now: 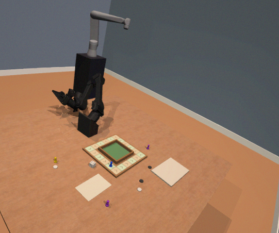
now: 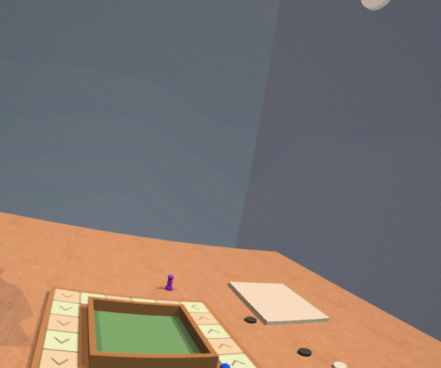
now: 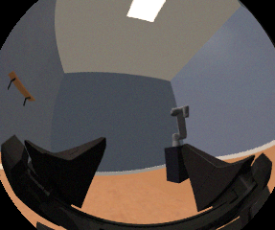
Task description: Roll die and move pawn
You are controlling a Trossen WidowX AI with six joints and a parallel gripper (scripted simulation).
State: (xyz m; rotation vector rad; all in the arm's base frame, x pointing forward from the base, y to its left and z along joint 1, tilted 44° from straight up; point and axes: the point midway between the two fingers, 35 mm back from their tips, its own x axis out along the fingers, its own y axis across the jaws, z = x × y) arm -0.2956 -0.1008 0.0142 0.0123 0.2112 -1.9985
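My gripper tip is now 640 mm short of the blue pawn, 170 mm above it and 60 mm to the left of it. Round my gripper tip: grey die (560 mm ahead, 180 mm below, 130 mm to the right); then yellow pawn (420 mm ahead, 260 mm to the right, 180 mm below); then green dice tray (580 mm ahead, 190 mm below, 50 mm to the left).
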